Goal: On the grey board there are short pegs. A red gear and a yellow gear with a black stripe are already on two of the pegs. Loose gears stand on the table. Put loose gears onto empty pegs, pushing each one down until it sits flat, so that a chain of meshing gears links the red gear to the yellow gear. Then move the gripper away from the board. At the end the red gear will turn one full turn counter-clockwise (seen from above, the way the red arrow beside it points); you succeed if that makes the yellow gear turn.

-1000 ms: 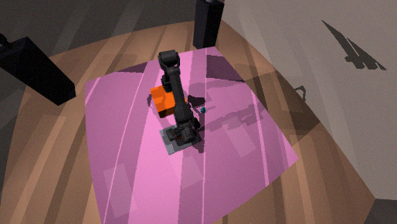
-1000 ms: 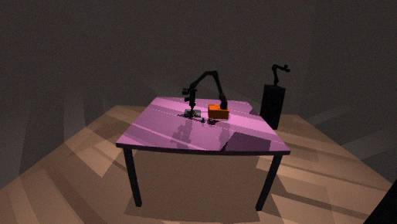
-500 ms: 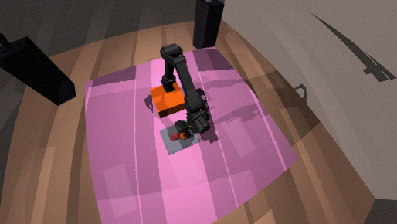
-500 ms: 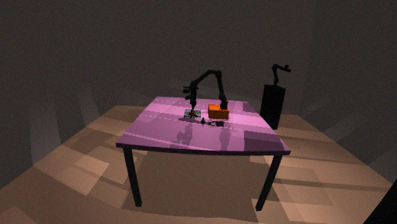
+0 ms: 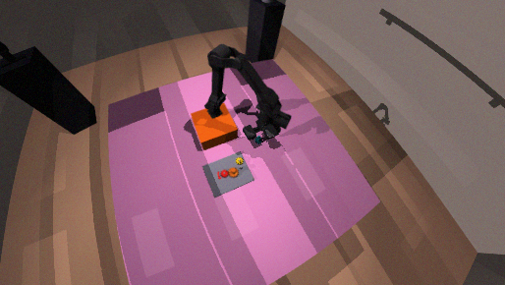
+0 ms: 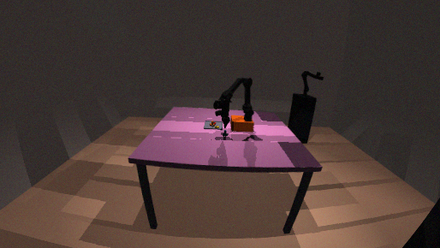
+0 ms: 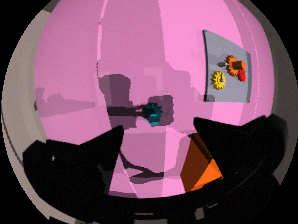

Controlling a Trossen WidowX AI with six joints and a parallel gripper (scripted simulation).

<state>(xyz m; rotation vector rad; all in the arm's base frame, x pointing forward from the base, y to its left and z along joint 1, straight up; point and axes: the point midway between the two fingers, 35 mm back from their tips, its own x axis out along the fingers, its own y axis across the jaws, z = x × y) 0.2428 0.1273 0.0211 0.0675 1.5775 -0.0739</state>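
Now: the teal gear 60 mm below my gripper tip, 10 mm to the left of it and 10 mm behind it. Also, from my gripper tip: red gear: 250 mm to the right, 60 mm below, 50 mm ahead; orange gear: 210 mm to the right, 70 mm ahead, 50 mm below; yellow gear: 150 mm to the right, 60 mm below, 40 mm ahead.
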